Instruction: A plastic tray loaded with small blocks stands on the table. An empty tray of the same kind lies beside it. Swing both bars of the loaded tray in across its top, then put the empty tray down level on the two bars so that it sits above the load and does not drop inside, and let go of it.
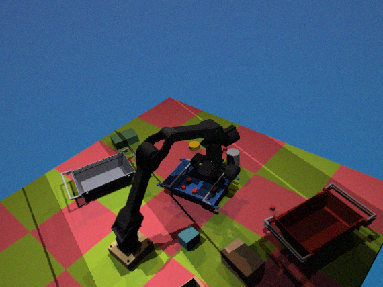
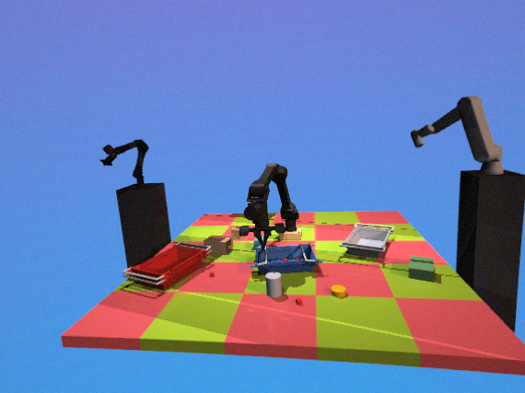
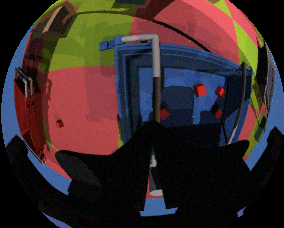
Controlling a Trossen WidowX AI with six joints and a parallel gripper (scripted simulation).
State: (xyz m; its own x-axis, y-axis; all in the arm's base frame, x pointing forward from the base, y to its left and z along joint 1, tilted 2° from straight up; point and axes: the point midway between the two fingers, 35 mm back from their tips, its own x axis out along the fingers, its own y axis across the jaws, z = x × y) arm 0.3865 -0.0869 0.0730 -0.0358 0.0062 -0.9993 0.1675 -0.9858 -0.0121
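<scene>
Now: the grey tray 220 mm behind my gripper tip, 460 mm to the left of it and 40 mm below it. The rest, counted from my gripper tip: teal cube 230 mm behind, 50 mm to the right, 60 mm below; then red block 260 mm ahead, 150 mm to the left, 80 mm below; then grey cylinder 200 mm ahead, 60 mm to the left, 50 mm below.
</scene>
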